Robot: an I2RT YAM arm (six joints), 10 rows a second.
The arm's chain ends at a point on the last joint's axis. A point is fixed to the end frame.
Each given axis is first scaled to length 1.
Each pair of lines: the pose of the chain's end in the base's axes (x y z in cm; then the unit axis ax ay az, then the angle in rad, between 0 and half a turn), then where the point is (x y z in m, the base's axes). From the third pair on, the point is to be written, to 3 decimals.
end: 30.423 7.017 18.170 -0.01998 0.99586 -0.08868 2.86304
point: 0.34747 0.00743 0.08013
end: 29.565 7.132 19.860 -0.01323 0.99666 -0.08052 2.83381
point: 0.34139 0.01009 0.09721
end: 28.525 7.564 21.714 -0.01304 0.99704 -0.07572 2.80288
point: 0.334 0.016 0.117
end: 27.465 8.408 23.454 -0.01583 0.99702 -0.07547 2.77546
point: 0.327 0.024 0.135
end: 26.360 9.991 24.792 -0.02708 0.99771 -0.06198 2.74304
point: 0.320 0.044 0.149
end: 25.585 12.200 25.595 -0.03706 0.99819 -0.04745 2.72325
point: 0.316 0.070 0.157
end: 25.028 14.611 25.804 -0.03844 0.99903 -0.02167 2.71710
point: 0.311 0.100 0.157
